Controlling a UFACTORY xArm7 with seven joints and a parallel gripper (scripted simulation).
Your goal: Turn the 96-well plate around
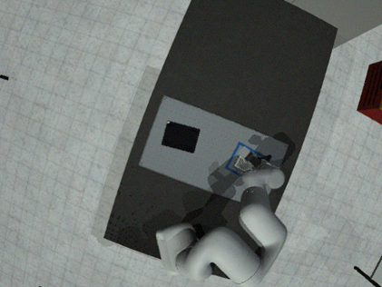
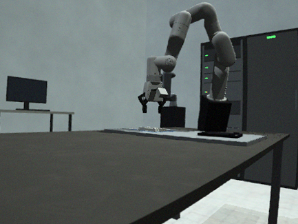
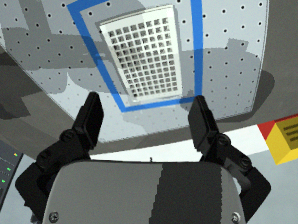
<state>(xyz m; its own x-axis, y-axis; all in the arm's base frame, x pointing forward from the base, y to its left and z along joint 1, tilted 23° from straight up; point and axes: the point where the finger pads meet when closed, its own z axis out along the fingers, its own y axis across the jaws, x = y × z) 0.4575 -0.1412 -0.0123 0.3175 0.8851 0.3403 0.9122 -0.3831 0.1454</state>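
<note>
The white 96-well plate is 90 mm below my hand. Round my hand: black plate nest N1: 20 mm behind, 370 mm to the left, 90 mm below.
</note>
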